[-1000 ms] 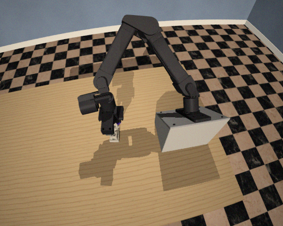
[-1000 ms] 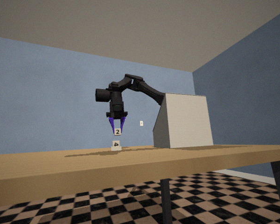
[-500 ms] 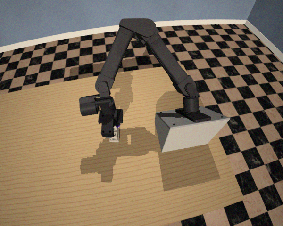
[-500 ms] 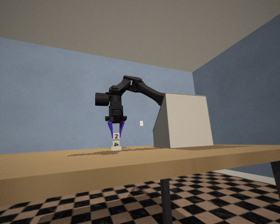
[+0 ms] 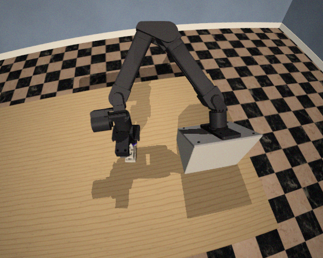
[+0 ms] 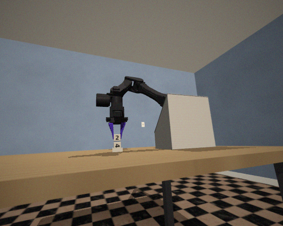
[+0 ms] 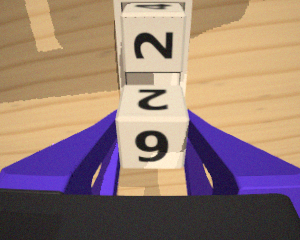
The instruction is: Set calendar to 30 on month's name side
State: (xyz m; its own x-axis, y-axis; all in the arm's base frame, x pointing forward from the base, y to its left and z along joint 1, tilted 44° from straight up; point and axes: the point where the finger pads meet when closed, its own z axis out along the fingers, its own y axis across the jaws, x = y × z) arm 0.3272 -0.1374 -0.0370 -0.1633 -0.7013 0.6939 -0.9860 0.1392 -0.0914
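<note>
The white tray lies 2 cm to the left of my hand and 6 cm below it.
</note>
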